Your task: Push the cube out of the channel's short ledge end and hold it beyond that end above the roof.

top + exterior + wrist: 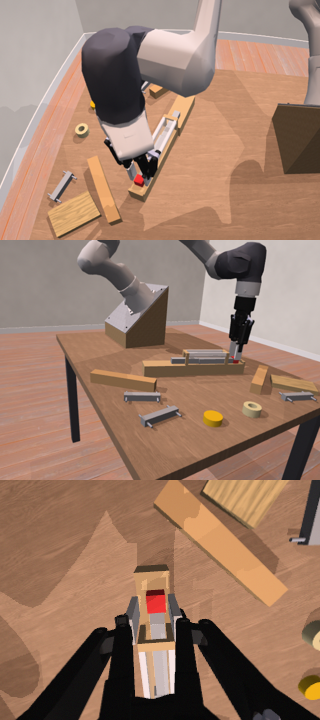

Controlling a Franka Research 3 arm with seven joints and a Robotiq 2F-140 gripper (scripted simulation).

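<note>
My hand is 40 mm above the red cube. The rest, counted from my hand: wooden channel base 130 mm to the right, 40 mm below, 30 mm behind; then wooden plate 180 mm ahead, 140 mm to the left, 90 mm below; then grey rod 80 mm to the right, 40 mm below, 10 mm behind.
</note>
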